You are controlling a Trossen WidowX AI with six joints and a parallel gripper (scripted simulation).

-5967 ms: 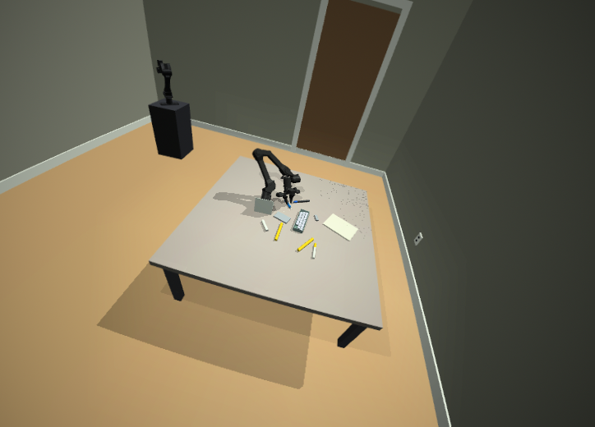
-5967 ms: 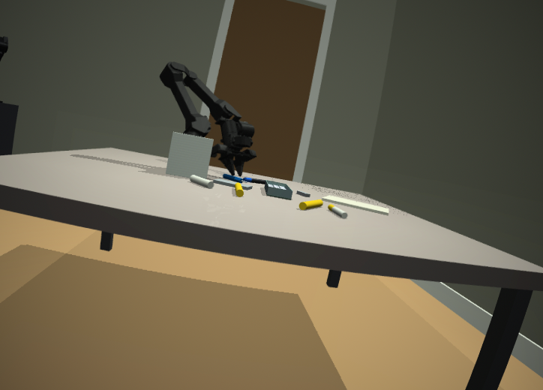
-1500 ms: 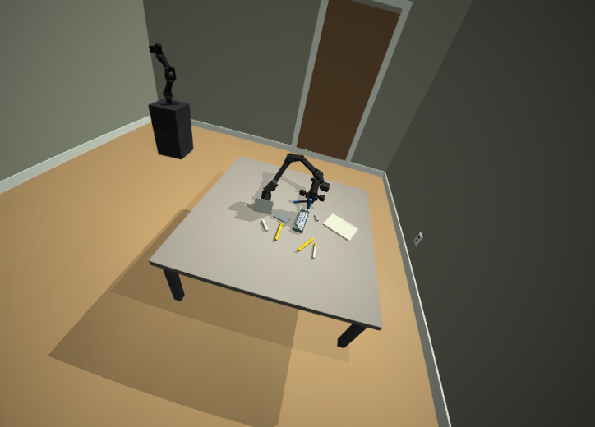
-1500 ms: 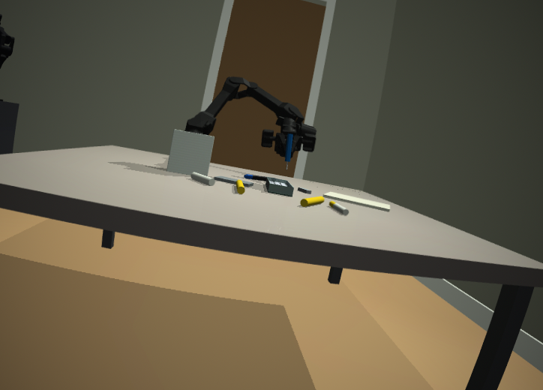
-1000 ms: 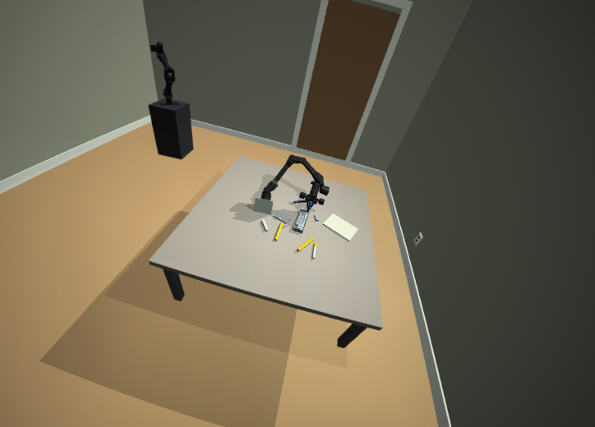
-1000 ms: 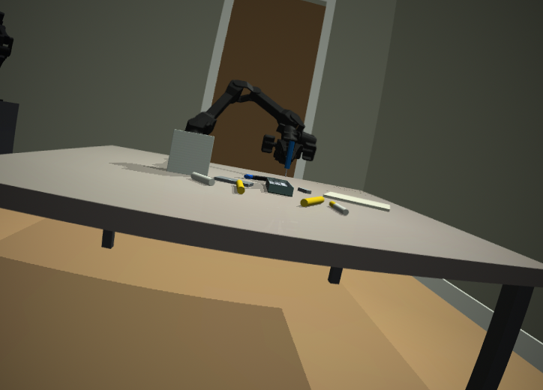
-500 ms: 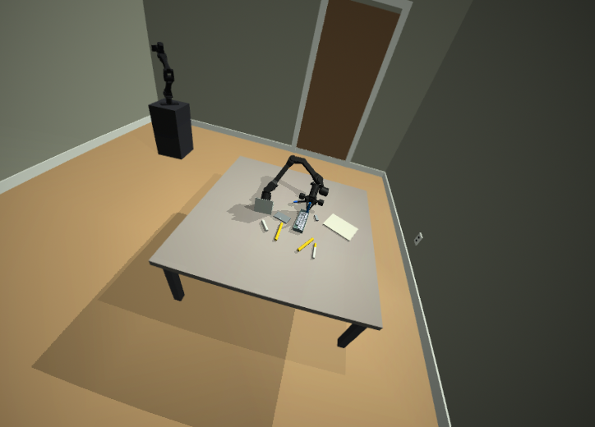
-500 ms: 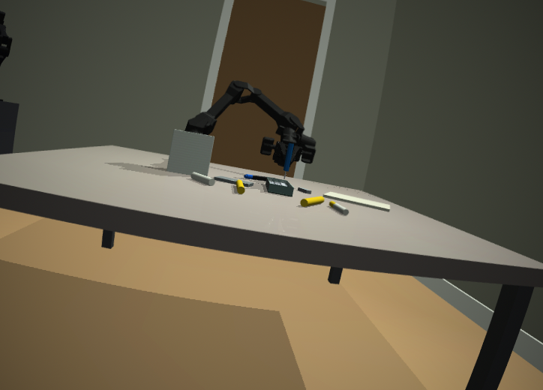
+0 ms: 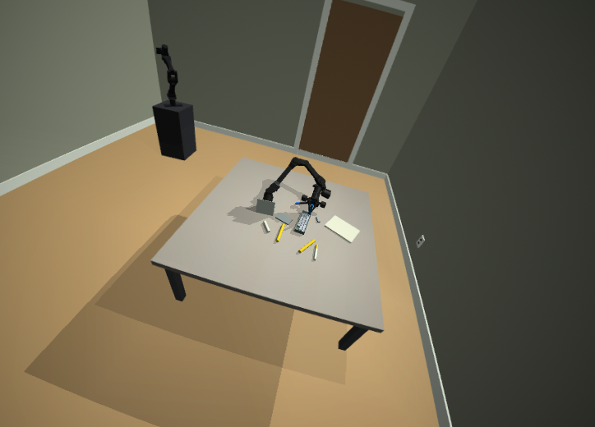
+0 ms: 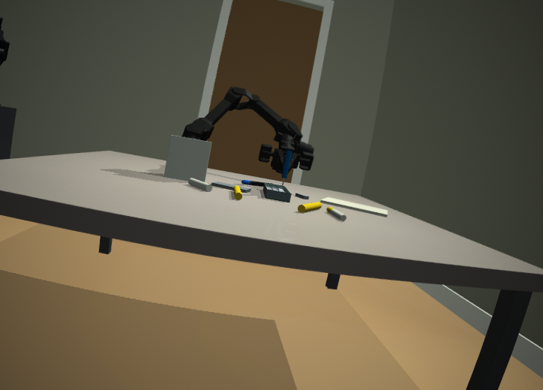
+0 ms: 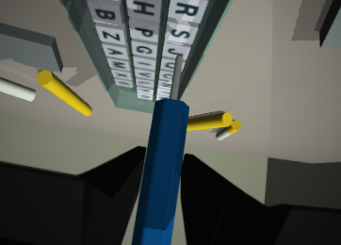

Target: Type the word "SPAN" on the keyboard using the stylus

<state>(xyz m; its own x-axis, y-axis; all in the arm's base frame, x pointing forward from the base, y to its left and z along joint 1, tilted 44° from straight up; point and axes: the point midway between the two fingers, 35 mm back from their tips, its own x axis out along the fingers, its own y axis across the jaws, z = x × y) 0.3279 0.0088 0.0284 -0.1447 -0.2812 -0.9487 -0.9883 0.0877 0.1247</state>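
My gripper tip is 10 mm above the blue stylus. From my gripper tip the other things lie so: blue pen 70 mm behind, 170 mm to the left, 80 mm below; then cream pad 270 mm ahead, 10 mm to the right, 80 mm below; then flat grey slab 170 mm behind, 50 mm to the right, 80 mm below.
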